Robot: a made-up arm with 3 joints. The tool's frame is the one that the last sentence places. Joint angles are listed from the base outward.
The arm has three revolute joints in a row. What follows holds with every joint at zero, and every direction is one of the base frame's. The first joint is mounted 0.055 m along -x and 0.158 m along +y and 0.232 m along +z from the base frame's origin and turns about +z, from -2.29 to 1.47 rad. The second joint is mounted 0.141 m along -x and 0.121 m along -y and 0.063 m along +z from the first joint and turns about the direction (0.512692, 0.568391, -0.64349), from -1.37 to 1.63 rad. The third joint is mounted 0.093 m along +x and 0.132 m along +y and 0.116 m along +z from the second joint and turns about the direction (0.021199, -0.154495, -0.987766), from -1.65 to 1.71 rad. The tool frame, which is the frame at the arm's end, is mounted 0.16 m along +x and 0.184 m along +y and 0.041 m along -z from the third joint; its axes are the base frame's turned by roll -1.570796, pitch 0 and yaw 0 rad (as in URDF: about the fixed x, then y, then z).
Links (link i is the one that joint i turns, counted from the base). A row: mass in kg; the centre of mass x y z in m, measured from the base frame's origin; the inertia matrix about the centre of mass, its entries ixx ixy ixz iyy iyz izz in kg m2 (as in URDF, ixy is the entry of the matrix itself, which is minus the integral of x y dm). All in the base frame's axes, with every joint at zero. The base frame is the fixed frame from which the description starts. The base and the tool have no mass.
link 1: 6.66; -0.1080 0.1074 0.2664; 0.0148 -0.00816 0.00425 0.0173 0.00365 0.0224
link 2: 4; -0.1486 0.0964 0.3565; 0.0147 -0.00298 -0.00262 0.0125 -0.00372 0.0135
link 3: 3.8; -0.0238 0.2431 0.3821; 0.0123 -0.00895 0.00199 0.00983 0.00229 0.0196
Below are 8 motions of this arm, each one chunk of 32 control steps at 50 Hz.
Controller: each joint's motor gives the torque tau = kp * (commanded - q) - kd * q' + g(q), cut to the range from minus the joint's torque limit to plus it. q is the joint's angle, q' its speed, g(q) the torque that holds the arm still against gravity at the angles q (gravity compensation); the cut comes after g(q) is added. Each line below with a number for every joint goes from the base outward.
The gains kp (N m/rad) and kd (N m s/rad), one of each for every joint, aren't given. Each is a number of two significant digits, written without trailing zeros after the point. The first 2 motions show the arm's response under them.
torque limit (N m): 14 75 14
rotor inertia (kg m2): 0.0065 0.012 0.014
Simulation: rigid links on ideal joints. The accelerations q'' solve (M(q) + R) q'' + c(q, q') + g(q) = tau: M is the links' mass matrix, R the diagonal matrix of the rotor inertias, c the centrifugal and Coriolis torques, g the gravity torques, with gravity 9.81 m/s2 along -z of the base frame. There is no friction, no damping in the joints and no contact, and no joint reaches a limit. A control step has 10 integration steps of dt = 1/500 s. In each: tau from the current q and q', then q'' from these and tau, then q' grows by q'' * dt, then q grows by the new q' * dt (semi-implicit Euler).
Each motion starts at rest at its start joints. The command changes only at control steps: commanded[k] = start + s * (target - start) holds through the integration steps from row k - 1 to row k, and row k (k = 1, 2, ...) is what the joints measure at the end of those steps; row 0 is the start. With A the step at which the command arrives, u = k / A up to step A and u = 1 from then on. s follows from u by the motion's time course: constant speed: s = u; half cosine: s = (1 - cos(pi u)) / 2; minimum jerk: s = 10 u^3 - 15 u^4 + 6 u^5; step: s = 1 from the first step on.
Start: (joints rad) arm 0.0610 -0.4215 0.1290
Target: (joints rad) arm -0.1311 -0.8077 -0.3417
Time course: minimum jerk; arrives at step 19
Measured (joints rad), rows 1 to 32:
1: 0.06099 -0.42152 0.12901
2: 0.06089 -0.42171 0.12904
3: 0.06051 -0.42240 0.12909
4: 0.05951 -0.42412 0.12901
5: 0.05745 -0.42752 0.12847
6: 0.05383 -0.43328 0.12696
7: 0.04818 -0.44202 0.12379
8: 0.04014 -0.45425 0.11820
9: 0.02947 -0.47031 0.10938
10: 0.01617 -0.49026 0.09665
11: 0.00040 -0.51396 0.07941
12: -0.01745 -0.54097 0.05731
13: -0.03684 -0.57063 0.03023
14: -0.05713 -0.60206 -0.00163
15: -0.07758 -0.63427 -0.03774
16: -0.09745 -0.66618 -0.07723
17: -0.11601 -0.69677 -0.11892
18: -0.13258 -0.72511 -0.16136
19: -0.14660 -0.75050 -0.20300
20: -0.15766 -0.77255 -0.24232
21: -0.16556 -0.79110 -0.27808
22: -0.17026 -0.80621 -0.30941
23: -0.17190 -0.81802 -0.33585
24: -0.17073 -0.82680 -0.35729
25: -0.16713 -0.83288 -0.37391
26: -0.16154 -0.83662 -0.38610
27: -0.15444 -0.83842 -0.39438
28: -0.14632 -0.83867 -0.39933
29: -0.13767 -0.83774 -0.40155
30: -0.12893 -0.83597 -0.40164
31: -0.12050 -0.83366 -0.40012
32: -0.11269 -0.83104 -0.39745
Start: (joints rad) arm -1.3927 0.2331 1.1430
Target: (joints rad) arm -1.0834 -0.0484 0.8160
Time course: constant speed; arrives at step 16
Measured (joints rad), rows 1 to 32:
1: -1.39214 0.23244 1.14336
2: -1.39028 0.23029 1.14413
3: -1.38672 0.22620 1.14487
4: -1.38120 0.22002 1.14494
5: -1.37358 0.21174 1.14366
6: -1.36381 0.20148 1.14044
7: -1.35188 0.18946 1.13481
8: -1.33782 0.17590 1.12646
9: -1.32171 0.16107 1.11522
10: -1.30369 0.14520 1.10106
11: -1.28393 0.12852 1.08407
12: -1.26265 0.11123 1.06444
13: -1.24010 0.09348 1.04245
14: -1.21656 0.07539 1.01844
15: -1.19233 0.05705 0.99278
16: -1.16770 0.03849 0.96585
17: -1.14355 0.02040 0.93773
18: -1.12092 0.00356 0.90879
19: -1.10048 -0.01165 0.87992
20: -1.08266 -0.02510 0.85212
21: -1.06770 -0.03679 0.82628
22: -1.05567 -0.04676 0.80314
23: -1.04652 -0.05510 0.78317
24: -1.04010 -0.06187 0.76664
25: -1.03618 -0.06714 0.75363
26: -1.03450 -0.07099 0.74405
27: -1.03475 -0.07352 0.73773
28: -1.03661 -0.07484 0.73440
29: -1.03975 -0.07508 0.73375
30: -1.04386 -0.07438 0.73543
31: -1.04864 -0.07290 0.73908
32: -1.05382 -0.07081 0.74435
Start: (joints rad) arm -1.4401 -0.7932 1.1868
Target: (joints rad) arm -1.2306 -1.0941 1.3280
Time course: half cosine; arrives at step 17
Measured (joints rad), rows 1 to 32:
1: -1.44009 -0.79331 1.18690
2: -1.44000 -0.79387 1.18738
3: -1.43970 -0.79541 1.18864
4: -1.43897 -0.79854 1.19107
5: -1.43753 -0.80380 1.19494
6: -1.43509 -0.81165 1.20037
7: -1.43132 -0.82240 1.20731
8: -1.42597 -0.83619 1.21557
9: -1.41881 -0.85296 1.22480
10: -1.40974 -0.87251 1.23459
11: -1.39872 -0.89445 1.24447
12: -1.38583 -0.91824 1.25398
13: -1.37120 -0.94323 1.26270
14: -1.35507 -0.96867 1.27029
15: -1.33773 -0.99376 1.27650
16: -1.31950 -1.01765 1.28122
17: -1.30075 -1.03953 1.28440
18: -1.28188 -1.05874 1.28619
19: -1.26332 -1.07494 1.28698
20: -1.24551 -1.08811 1.28730
21: -1.22883 -1.09841 1.28766
22: -1.21363 -1.10613 1.28847
23: -1.20019 -1.11158 1.29002
24: -1.18872 -1.11510 1.29242
25: -1.17937 -1.11701 1.29569
26: -1.17220 -1.11762 1.29973
27: -1.16721 -1.11721 1.30437
28: -1.16436 -1.11600 1.30938
29: -1.16352 -1.11423 1.31455
30: -1.16453 -1.11207 1.31963
31: -1.16719 -1.10969 1.32444
32: -1.17128 -1.10722 1.32878

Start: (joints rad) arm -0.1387 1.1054 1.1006
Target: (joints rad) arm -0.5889 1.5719 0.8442
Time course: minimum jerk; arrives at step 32
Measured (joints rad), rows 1 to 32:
1: -0.13870 1.10541 1.10059
2: -0.13873 1.10546 1.10051
3: -0.13882 1.10565 1.10022
4: -0.13906 1.10616 1.09948
5: -0.13958 1.10722 1.09800
6: -0.14052 1.10910 1.09549
7: -0.14205 1.11209 1.09164
8: -0.14436 1.11649 1.08622
9: -0.14764 1.12256 1.07904
10: -0.15209 1.13054 1.07003
11: -0.15788 1.14060 1.05916
12: -0.16518 1.15286 1.04654
13: -0.17411 1.16736 1.03234
14: -0.18478 1.18408 1.01681
15: -0.19727 1.20292 1.00027
16: -0.21160 1.22373 0.98308
17: -0.22779 1.24627 0.96564
18: -0.24579 1.27029 0.94836
19: -0.26556 1.29545 0.93164
20: -0.28700 1.32141 0.91587
21: -0.30999 1.34780 0.90142
22: -0.33437 1.37424 0.88861
23: -0.35997 1.40033 0.87768
24: -0.38658 1.42570 0.86884
25: -0.41396 1.45002 0.86224
26: -0.44185 1.47295 0.85795
27: -0.46996 1.49423 0.85596
28: -0.49797 1.51363 0.85621
29: -0.52555 1.53099 0.85857
30: -0.55237 1.54622 0.86284
31: -0.57809 1.55929 0.86872
32: -0.60238 1.57026 0.87587

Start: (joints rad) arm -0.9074 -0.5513 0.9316
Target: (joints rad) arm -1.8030 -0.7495 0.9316
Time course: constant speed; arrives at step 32
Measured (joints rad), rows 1 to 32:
1: -0.90814 -0.55167 0.93183
2: -0.91074 -0.55284 0.93245
3: -0.91602 -0.55500 0.93341
4: -0.92451 -0.55817 0.93456
5: -0.93651 -0.56229 0.93573
6: -0.95208 -0.56723 0.93679
7: -0.97112 -0.57286 0.93762
8: -0.99339 -0.57902 0.93816
9: -1.01854 -0.58557 0.93837
10: -1.04618 -0.59239 0.93825
11: -1.07587 -0.59936 0.93783
12: -1.10718 -0.60639 0.93713
13: -1.13967 -0.61341 0.93620
14: -1.17295 -0.62035 0.93510
15: -1.20667 -0.62717 0.93389
16: -1.24053 -0.63385 0.93262
17: -1.27426 -0.64037 0.93136
18: -1.30766 -0.64674 0.93015
19: -1.34058 -0.65297 0.92904
20: -1.37291 -0.65906 0.92807
21: -1.40458 -0.66504 0.92727
22: -1.43556 -0.67094 0.92665
23: -1.46584 -0.67678 0.92622
24: -1.49547 -0.68258 0.92597
25: -1.52448 -0.68837 0.92589
26: -1.55293 -0.69417 0.92596
27: -1.58090 -0.69999 0.92617
28: -1.60845 -0.70584 0.92648
29: -1.63568 -0.71175 0.92687
30: -1.66265 -0.71771 0.92730
31: -1.68944 -0.72373 0.92776
32: -1.71612 -0.72980 0.92823

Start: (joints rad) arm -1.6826 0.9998 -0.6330
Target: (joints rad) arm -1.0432 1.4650 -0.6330
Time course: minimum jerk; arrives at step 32
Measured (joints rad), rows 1 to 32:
1: -1.68259 0.99981 -0.63301
2: -1.68255 0.99988 -0.63307
3: -1.68235 1.00016 -0.63329
4: -1.68181 1.00085 -0.63381
5: -1.68067 1.00224 -0.63473
6: -1.67858 1.00463 -0.63617
7: -1.67514 1.00834 -0.63815
8: -1.66995 1.01368 -0.64066
9: -1.66258 1.02090 -0.64363
10: -1.65266 1.03023 -0.64694
11: -1.63988 1.04181 -0.65046
12: -1.62399 1.05573 -0.65402
13: -1.60486 1.07201 -0.65745
14: -1.58245 1.09058 -0.66056
15: -1.55685 1.11130 -0.66319
16: -1.52822 1.13396 -0.66518
17: -1.49686 1.15829 -0.66637
18: -1.46311 1.18395 -0.66662
19: -1.42740 1.21055 -0.66584
20: -1.39020 1.23768 -0.66395
21: -1.35201 1.26489 -0.66092
22: -1.31337 1.29172 -0.65675
23: -1.27480 1.31773 -0.65152
24: -1.23682 1.34249 -0.64533
25: -1.19996 1.36560 -0.63837
26: -1.16469 1.38671 -0.63086
27: -1.13148 1.40554 -0.62305
28: -1.10074 1.42187 -0.61524
29: -1.07282 1.43558 -0.60776
30: -1.04801 1.44663 -0.60091
31: -1.02652 1.45508 -0.59503
32: -1.00847 1.46114 -0.59041

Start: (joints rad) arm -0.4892 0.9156 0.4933
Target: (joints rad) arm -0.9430 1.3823 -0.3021
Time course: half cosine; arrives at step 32
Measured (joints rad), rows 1 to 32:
1: -0.48924 0.91568 0.49313
2: -0.48946 0.91606 0.49228
3: -0.49004 0.91707 0.49013
4: -0.49119 0.91898 0.48606
5: -0.49313 0.92208 0.47961
6: -0.49603 0.92656 0.47042
7: -0.50008 0.93258 0.45830
8: -0.50540 0.94025 0.44316
9: -0.51212 0.94963 0.42503
10: -0.52031 0.96072 0.40402
11: -0.53003 0.97350 0.38031
12: -0.54130 0.98792 0.35414
13: -0.55411 1.00388 0.32579
14: -0.56844 1.02126 0.29557
15: -0.58424 1.03993 0.26381
16: -0.60143 1.05971 0.23085
17: -0.61992 1.08044 0.19704
18: -0.63960 1.10192 0.16271
19: -0.66035 1.12395 0.12821
20: -0.68204 1.14631 0.09385
21: -0.70450 1.16880 0.05994
22: -0.72758 1.19119 0.02678
23: -0.75111 1.21327 -0.00536
24: -0.77490 1.23483 -0.03622
25: -0.79875 1.25565 -0.06555
26: -0.82247 1.27555 -0.09311
27: -0.84584 1.29431 -0.11871
28: -0.86863 1.31176 -0.14213
29: -0.89064 1.32774 -0.16319
30: -0.91161 1.34207 -0.18173
31: -0.93131 1.35462 -0.19760
32: -0.94951 1.36526 -0.21064

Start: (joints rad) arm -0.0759 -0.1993 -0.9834
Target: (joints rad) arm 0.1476 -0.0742 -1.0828
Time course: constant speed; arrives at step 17
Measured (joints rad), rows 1 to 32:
1: -0.07565 -0.19893 -0.98365
2: -0.07468 -0.19774 -0.98433
3: -0.07263 -0.19553 -0.98537
4: -0.06919 -0.19223 -0.98671
5: -0.06420 -0.18787 -0.98827
6: -0.05758 -0.18257 -0.99004
7: -0.04933 -0.17644 -0.99204
8: -0.03954 -0.16966 -0.99434
9: -0.02831 -0.16237 -0.99700
10: -0.01582 -0.15473 -1.00011
11: -0.00223 -0.14688 -1.00373
12: 0.01225 -0.13894 -1.00791
13: 0.02744 -0.13101 -1.01269
14: 0.04316 -0.12315 -1.01808
15: 0.05925 -0.11542 -1.02406
16: 0.07554 -0.10786 -1.03060
17: 0.09190 -0.10046 -1.03763
18: 0.10796 -0.09359 -1.04486
19: 0.12314 -0.08765 -1.05206
20: 0.13695 -0.08283 -1.05915
21: 0.14907 -0.07916 -1.06610
22: 0.15929 -0.07658 -1.07285
23: 0.16752 -0.07495 -1.07932
24: 0.17381 -0.07414 -1.08538
25: 0.17825 -0.07397 -1.09094
26: 0.18100 -0.07426 -1.09587
27: 0.18227 -0.07487 -1.10008
28: 0.18226 -0.07565 -1.10350
29: 0.18120 -0.07648 -1.10609
30: 0.17930 -0.07727 -1.10783
31: 0.17675 -0.07795 -1.10875
32: 0.17375 -0.07848 -1.10888

